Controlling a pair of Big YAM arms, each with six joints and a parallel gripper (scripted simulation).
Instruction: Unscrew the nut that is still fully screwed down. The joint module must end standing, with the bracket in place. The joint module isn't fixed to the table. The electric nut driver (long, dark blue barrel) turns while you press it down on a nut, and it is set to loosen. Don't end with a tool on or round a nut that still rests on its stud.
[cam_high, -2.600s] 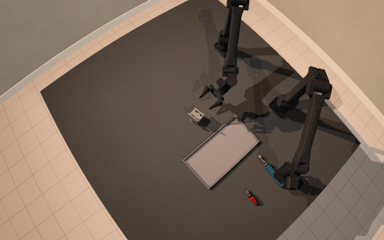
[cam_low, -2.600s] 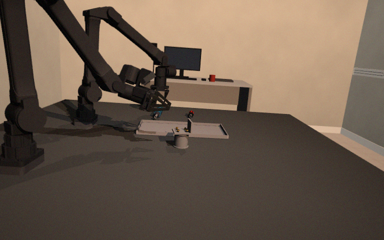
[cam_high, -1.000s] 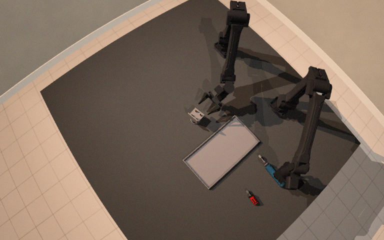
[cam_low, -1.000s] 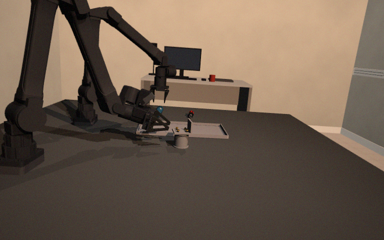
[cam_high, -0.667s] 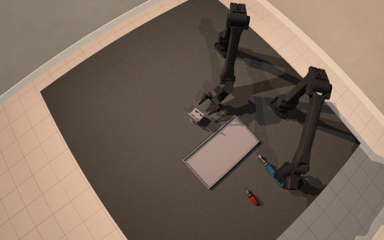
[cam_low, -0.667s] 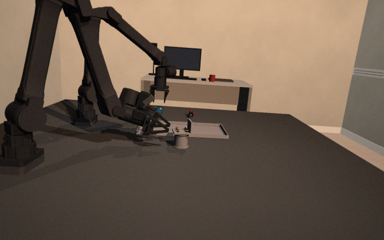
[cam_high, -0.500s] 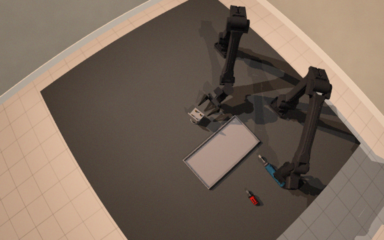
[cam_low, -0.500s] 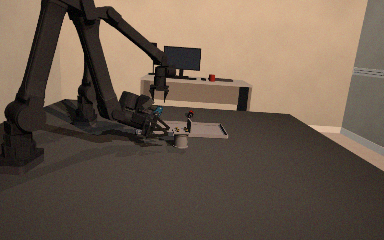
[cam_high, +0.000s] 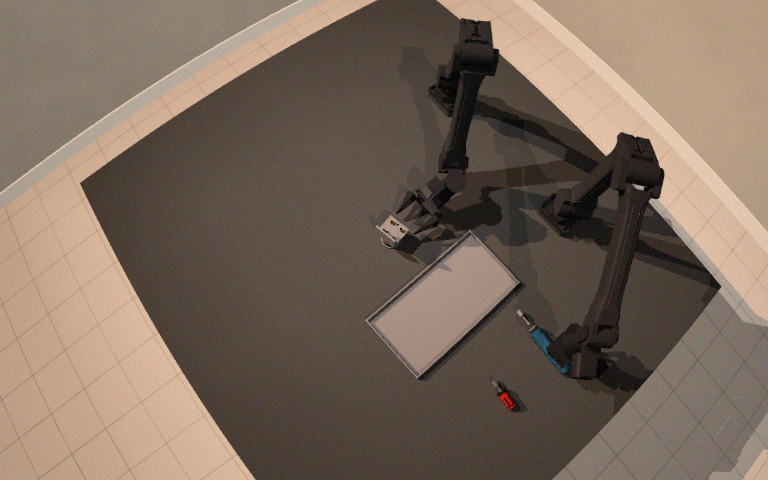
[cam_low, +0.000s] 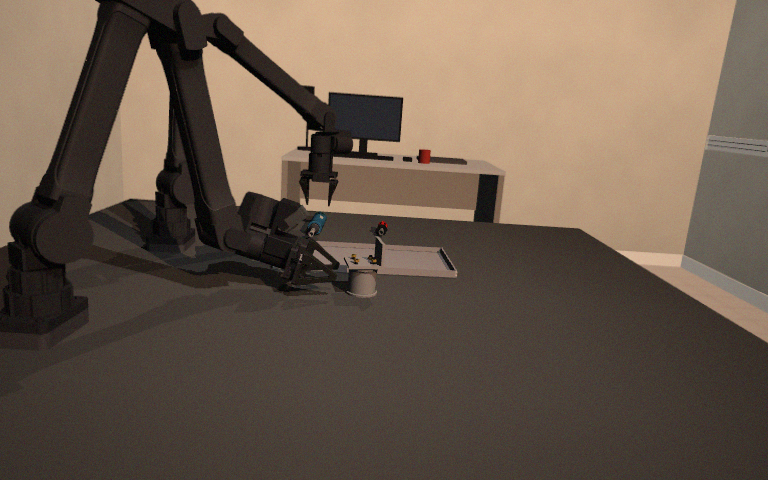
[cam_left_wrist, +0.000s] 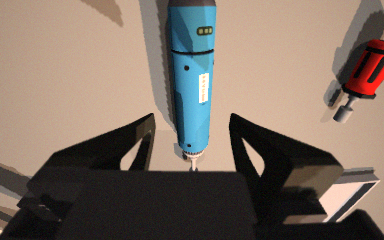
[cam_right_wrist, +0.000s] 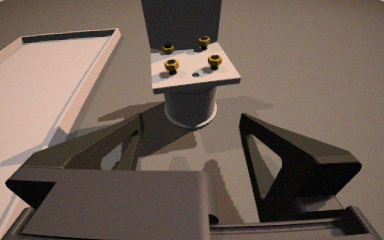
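The joint module is 6 cm ahead of my right hand and 1 cm below it. Also, from my right hand: shallow grey tray (25 cm to the left, 6 cm ahead, 4 cm below); then nut (7 cm ahead, 3 cm above, 2 cm to the left); then grey bracket (6 cm ahead, 3 cm above).
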